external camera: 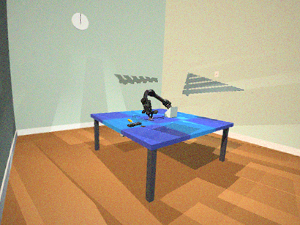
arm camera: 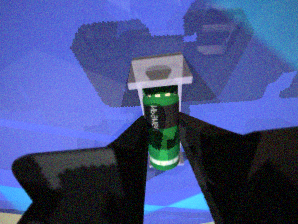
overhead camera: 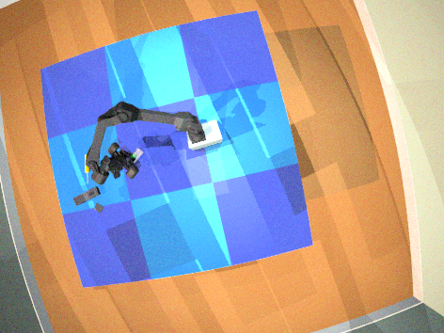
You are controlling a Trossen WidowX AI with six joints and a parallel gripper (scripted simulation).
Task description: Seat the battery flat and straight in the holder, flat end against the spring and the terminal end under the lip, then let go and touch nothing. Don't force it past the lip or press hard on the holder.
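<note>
Right now my gripper tip is 1 cm below the battery. From my gripper tip the other things lie so: dark piece (27 cm ahead, 20 cm to the left, 2 cm below); then yellow-handled tool (28 cm ahead, 1 cm to the right, 1 cm below).
</note>
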